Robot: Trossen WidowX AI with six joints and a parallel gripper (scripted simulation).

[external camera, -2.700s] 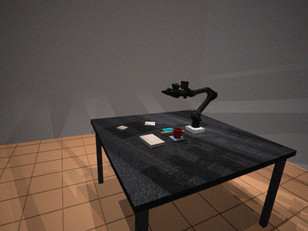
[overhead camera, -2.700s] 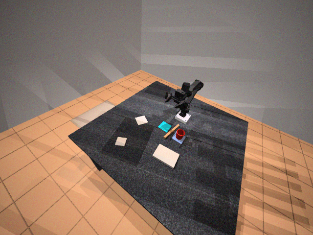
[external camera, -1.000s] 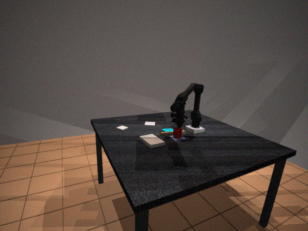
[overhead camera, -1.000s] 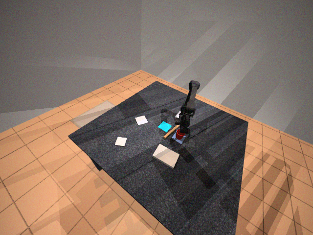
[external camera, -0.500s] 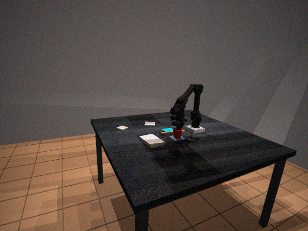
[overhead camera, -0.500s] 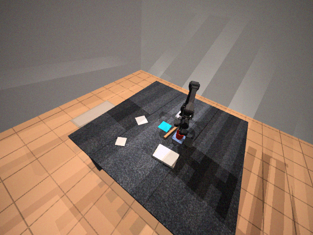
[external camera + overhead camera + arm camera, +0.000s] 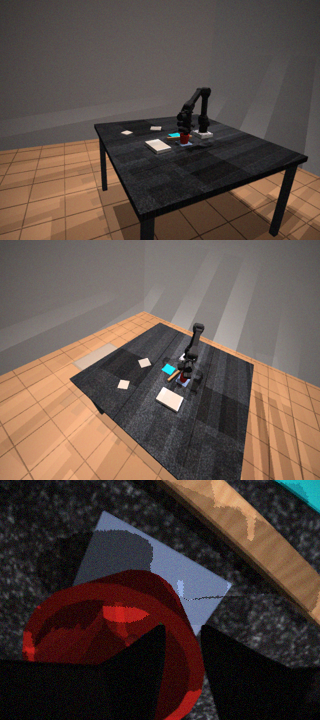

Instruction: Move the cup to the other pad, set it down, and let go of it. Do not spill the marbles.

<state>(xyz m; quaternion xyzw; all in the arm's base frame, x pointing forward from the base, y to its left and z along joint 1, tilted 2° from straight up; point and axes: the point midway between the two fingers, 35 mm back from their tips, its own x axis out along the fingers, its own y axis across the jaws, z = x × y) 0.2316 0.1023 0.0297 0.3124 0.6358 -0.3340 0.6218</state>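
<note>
Right now the pale blue pad is 50 mm below my gripper tip, 30 mm ahead of it and 20 mm to the left of it. The rest, counted from my gripper tip: cyan pad 150 mm to the right, 50 mm below, 20 mm ahead; wooden bar 70 mm to the right, 40 mm below, 20 mm ahead; red cup 30 mm ahead, 20 mm to the left.
</note>
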